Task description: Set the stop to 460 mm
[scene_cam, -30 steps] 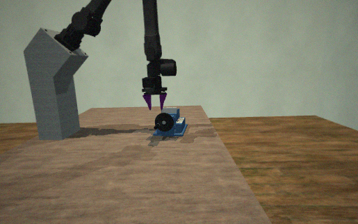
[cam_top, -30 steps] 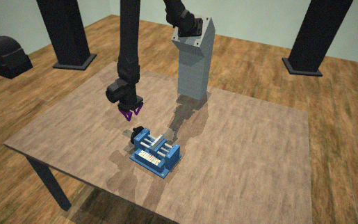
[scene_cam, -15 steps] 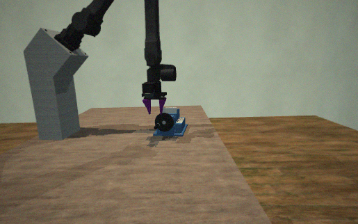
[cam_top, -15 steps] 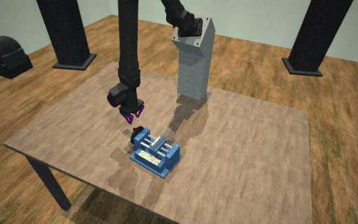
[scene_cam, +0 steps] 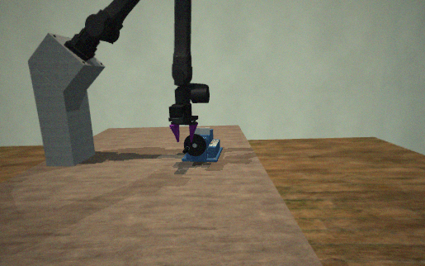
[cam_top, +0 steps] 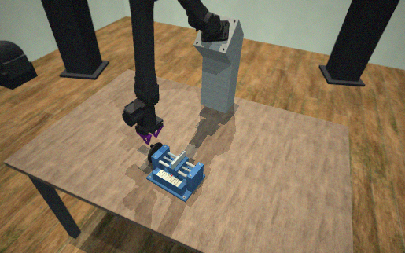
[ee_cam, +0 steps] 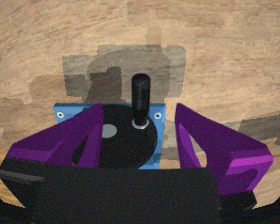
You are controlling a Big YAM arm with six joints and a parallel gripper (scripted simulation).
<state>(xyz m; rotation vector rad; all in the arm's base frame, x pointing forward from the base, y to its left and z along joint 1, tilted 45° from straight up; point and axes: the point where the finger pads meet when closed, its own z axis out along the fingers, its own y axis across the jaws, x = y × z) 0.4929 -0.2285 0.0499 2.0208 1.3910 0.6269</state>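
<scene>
The dark handle is 10 mm ahead of my hand, 10 mm to the left of it and 50 mm below it. Also, from my hand: black handwheel 20 mm ahead, 20 mm to the left, 40 mm below; then stop fixture 110 mm ahead, 130 mm to the left, 20 mm below.
</scene>
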